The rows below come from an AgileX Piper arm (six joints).
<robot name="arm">
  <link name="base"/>
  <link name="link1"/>
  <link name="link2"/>
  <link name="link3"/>
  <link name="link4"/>
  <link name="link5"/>
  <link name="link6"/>
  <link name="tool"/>
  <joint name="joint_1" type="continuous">
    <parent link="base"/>
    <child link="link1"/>
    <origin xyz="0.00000 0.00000 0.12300" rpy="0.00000 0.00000 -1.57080"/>
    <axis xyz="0 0 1"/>
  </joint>
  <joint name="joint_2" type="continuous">
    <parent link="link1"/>
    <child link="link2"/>
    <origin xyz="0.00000 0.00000 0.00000" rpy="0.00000 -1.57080 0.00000"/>
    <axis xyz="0 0 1"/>
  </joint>
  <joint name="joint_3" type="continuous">
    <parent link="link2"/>
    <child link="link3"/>
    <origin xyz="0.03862 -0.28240 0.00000" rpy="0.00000 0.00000 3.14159"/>
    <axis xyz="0 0 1"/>
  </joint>
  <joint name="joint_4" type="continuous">
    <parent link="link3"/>
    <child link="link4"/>
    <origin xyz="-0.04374 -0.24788 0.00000" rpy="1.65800 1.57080 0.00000"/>
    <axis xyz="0 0 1"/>
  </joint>
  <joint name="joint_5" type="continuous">
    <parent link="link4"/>
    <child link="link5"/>
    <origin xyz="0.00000 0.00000 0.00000" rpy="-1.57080 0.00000 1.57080"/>
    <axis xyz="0 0 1"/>
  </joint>
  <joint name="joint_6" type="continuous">
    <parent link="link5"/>
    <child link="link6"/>
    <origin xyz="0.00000 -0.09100 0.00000" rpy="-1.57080 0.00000 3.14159"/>
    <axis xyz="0 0 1"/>
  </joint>
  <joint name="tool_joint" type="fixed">
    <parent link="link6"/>
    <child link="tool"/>
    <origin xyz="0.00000 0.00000 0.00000" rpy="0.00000 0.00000 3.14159"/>
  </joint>
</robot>
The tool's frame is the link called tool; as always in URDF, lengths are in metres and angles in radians. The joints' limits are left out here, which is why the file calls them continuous.
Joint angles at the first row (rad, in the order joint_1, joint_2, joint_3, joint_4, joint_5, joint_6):
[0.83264 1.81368 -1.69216 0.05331 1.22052 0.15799]
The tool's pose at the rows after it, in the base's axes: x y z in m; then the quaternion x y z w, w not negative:
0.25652, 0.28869, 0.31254, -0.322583, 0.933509, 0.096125, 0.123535
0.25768, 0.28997, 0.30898, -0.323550, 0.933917, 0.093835, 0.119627
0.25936, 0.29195, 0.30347, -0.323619, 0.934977, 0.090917, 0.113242
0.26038, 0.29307, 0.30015, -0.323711, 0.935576, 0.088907, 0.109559
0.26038, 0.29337, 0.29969, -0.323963, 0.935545, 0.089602, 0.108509
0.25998, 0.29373, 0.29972, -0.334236, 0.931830, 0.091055, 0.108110
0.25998, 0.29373, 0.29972, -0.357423, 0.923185, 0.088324, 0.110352
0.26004, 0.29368, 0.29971, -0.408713, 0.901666, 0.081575, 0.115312
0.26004, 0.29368, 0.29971, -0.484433, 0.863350, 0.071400, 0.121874
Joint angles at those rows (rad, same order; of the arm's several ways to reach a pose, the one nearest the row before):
[0.83263 1.81958 -1.69216 0.05291 1.22051 0.15681]
[0.83264 1.82879 -1.69216 0.05291 1.22052 0.15501]
[0.83265 1.84295 -1.69215 0.05392 1.22051 0.15502]
[0.83265 1.85142 -1.69214 0.05392 1.22050 0.15502]
[0.83263 1.85266 -1.69220 0.05635 1.22054 0.15396]
[0.83263 1.85264 -1.69216 0.06266 1.22052 0.13054]
[0.83263 1.85264 -1.69216 0.06266 1.22052 0.08055]
[0.83264 1.85266 -1.69216 0.06172 1.22051 -0.03163]
[0.83264 1.85266 -1.69216 0.06172 1.22051 -0.20313]

